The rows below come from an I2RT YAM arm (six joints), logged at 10 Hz.
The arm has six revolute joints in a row. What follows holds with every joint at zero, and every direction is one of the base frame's.
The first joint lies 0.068 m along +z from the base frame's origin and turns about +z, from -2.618 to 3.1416 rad.
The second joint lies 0.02 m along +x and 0.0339 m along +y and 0.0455 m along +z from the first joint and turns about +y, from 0 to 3.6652 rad.
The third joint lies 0.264 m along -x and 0.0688 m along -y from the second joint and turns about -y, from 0 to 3.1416 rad.
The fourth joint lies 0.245 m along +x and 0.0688 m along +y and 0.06 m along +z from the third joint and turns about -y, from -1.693 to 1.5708 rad.
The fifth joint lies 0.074 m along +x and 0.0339 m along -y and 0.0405 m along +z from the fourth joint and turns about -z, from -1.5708 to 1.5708 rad.
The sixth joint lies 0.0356 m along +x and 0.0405 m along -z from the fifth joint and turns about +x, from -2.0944 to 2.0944 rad.
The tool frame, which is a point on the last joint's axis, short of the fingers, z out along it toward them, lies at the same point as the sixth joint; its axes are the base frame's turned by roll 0, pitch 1.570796 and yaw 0 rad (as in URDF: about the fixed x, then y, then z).
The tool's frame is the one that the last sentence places.
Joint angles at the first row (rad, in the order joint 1, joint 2, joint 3, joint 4, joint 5, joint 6):
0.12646, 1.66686, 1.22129, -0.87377, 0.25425, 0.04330
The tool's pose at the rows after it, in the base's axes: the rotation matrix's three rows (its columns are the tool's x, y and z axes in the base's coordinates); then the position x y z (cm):
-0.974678, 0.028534, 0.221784; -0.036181, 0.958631, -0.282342; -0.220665, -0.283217, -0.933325; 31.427, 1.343, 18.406
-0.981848, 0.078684, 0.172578; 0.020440, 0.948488, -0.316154; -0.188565, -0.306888, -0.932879; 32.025, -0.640, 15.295
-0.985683, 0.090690, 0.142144; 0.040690, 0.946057, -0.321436; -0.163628, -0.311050, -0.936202; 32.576, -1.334, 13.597
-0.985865, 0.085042, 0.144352; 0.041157, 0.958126, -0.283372; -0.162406, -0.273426, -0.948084; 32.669, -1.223, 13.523
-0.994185, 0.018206, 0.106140; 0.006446, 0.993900, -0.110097; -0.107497, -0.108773, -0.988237; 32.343, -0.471, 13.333
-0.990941, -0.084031, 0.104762; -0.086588, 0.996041, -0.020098; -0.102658, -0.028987, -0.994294; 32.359, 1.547, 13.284
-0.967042, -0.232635, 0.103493; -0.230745, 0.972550, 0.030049; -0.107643, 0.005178, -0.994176; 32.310, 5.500, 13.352
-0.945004, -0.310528, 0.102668; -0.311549, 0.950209, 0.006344; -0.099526, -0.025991, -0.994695; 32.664, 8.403, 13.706
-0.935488, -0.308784, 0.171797; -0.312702, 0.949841, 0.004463; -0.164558, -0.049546, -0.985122; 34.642, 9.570, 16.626
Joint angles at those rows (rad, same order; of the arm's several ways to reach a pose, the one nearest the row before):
0.07649, 1.70194, 1.11561, -0.77382, 0.30308, 0.04025
0.01546, 1.78206, 1.07898, -0.68989, 0.32445, 0.03758
-0.00591, 1.84158, 1.08091, -0.65746, 0.32635, 0.03681
-0.00666, 1.84500, 1.08397, -0.65673, 0.28630, 0.03606
-0.00247, 1.84998, 1.09045, -0.70400, 0.11006, 0.00401
0.05056, 1.85340, 1.09389, -0.70745, 0.02537, -0.03642
0.16726, 1.86371, 1.11067, -0.71049, -0.01240, -0.06658
0.25387, 1.89157, 1.16485, -0.74292, 0.01965, -0.06428
0.27371, 1.89917, 1.29798, -0.80206, 0.04215, -0.04826

